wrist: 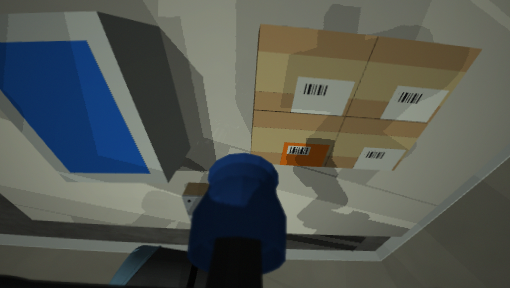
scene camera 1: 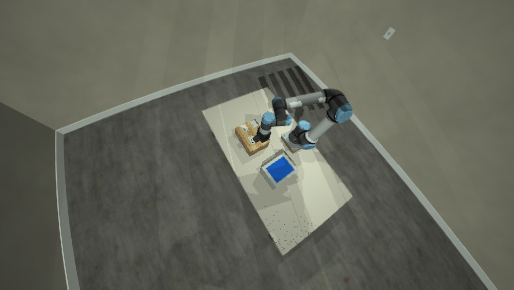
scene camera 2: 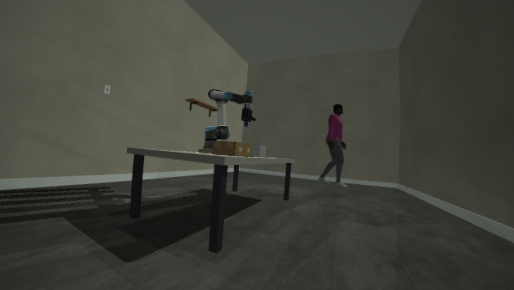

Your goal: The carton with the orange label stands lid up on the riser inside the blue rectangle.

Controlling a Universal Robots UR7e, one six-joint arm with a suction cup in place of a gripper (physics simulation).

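Places are measured from the arm's base along level axes (x ahead, y left, z up), in metres.
Pixels of known places: hand, tool point: (wrist: pixel 243 182) (scene camera 2: pixel 245 126); arm's base, link origin: (scene camera 1: pixel 295 137) (scene camera 2: pixel 210 149).
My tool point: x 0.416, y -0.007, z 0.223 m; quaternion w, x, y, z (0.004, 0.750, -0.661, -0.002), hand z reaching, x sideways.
For each thing: its middle in the pictures, then the offset to it from my tool point.
- carton with the orange label, body centre: (wrist: pixel 287 128) 0.060 m back, 0.086 m right, 0.214 m down
- grey riser, body centre: (wrist: pixel 108 109) (scene camera 1: pixel 278 171) (scene camera 2: pixel 251 150) 0.084 m back, 0.246 m left, 0.205 m down
- blue rectangle, body centre: (wrist: pixel 75 122) (scene camera 1: pixel 280 169) 0.084 m back, 0.246 m left, 0.145 m down
The carton with the orange label (wrist: pixel 295 131) lies lid up in a block of cartons, at the near left corner in the wrist view, touching its neighbours. In scene camera 1 I cannot make out its orange label. The grey riser (scene camera 1: pixel 268 179) (scene camera 2: pixel 262 151) (wrist: pixel 120 90) stands apart from the cartons. The blue rectangle (scene camera 1: pixel 280 169) (wrist: pixel 60 100) on its top shows no carton on it. My suction gripper (scene camera 2: pixel 246 124) (wrist: pixel 243 175) hangs above the table with its blue cup free, holding nothing. In the wrist view the cup shows between the riser and the cartons.
Three white-labelled cartons (wrist: pixel 320 65) (wrist: pixel 410 65) (wrist: pixel 377 137) adjoin the orange-labelled one. The arm's base stands beside them on the white table (scene camera 1: pixel 325 185) (scene camera 2: pixel 175 154). A person in pink (scene camera 2: pixel 335 130) is on the floor beyond the table. A wall shelf (scene camera 2: pixel 201 104) is behind the arm.
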